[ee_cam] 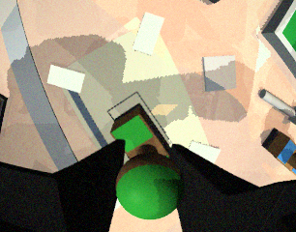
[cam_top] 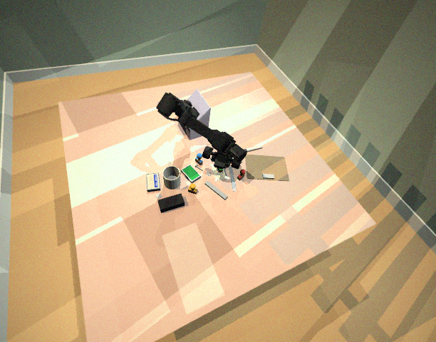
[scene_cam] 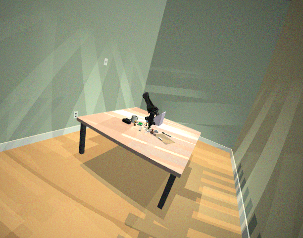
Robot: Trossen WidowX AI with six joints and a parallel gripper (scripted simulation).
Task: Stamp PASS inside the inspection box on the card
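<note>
The white card is 1 cm ahead of my gripper tip and 3 cm below it. From my gripper tip the other things lie so: grey square plate 11 cm to the left, 1 cm below; green stamp right at my gripper tip; red stamp 9 cm ahead, 8 cm to the left, 1 cm below.
</note>
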